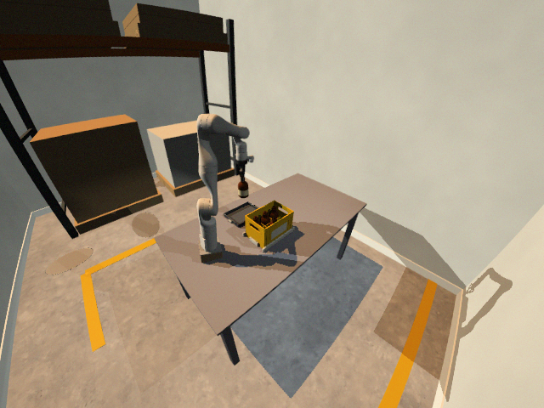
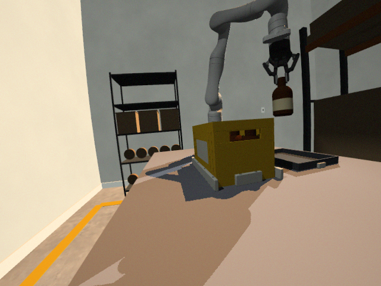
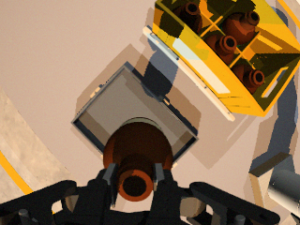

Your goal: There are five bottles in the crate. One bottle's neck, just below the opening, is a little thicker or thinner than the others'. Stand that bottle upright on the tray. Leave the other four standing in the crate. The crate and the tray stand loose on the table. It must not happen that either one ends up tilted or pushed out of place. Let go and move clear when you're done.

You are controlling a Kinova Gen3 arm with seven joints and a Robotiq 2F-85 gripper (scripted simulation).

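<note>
The brown bottle lies 70 mm below my hand. Round my hand: dark tray (320 mm below, 20 mm to the left, 10 mm ahead); yellow crate (270 mm to the right, 250 mm below, 10 mm ahead).
</note>
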